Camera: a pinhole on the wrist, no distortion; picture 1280 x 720 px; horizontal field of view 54.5 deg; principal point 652.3 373.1 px. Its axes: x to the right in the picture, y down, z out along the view. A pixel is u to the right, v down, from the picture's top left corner.
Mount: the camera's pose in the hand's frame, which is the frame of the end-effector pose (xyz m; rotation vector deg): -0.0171 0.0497 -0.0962 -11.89 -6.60 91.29
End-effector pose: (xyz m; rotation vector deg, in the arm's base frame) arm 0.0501 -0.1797 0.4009 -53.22 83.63 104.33
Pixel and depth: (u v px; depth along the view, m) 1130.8 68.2 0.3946
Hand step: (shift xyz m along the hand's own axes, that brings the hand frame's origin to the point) -0.0063 0.2265 0.2998
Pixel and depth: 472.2 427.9 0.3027
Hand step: -0.0909 0.0222 0.1996
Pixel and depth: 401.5 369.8 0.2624
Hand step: -0.0687 0.0114 0.1637
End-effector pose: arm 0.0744 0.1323 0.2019 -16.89 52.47 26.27
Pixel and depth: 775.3 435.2 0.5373
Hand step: -0.1542 0.1315 0.4203
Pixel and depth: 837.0 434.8 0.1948
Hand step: -0.0670 0.0890 0.0905
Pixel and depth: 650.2 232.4 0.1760
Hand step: -0.0335 0.0598 0.0799
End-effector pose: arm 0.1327 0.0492 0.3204 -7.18 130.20 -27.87
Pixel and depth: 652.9 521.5 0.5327
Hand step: -0.1880 0.0771 0.4116
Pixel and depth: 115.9 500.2 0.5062
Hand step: -0.1660 -0.1422 0.4014
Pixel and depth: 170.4 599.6 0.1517
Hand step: -0.0738 -0.0016 0.0501
